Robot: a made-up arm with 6 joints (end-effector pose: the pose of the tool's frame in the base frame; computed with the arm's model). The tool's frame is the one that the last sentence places. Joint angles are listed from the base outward.
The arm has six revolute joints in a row. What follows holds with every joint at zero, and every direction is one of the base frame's.
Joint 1 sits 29 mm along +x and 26 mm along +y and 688 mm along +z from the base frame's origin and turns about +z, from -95.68 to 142.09 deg.
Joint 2 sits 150 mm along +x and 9 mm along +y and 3 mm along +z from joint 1 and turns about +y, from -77.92 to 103.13 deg.
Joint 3 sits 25 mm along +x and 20 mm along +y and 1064 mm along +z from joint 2 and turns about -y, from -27.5 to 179.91 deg.
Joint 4 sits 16 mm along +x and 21 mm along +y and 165 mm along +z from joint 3 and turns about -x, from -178.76 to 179.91 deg.
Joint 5 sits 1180 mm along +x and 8 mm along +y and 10 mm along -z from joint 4 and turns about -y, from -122.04 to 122.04 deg.
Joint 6 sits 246 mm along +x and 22 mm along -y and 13 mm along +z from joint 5 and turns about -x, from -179.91 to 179.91 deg.
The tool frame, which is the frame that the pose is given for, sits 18 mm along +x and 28 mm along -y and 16 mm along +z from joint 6; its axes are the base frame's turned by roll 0, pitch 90 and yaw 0 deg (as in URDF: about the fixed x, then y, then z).
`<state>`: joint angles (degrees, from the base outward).
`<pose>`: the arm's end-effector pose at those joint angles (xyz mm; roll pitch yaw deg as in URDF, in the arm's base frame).
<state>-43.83 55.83 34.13 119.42 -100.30 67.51</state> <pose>1535.2 -1679.3 1114.9 -5.42 -58.84 53.33</pose>
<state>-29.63 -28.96 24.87 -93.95 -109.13 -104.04</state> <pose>329.4 205.4 2610.3 110.34 -49.42 149.27</pose>
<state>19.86 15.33 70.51 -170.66 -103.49 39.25</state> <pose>713.2 400.9 2924.0 -55.39 51.13 128.38</pose>
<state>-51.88 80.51 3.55 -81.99 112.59 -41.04</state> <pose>869.2 -1345.0 -184.3 61.77 31.51 -65.13</pose>
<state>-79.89 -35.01 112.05 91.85 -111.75 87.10</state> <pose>-449.4 1452.5 2049.7 -116.63 59.63 94.32</pose>
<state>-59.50 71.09 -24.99 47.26 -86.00 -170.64</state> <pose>416.8 -915.5 -185.1 -89.44 76.18 78.16</pose>
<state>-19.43 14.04 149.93 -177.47 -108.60 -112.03</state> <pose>-551.9 315.2 2178.3 155.48 -7.60 -131.16</pose>
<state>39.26 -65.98 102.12 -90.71 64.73 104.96</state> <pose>-1470.8 -1450.6 1243.1 76.97 -63.96 26.33</pose>
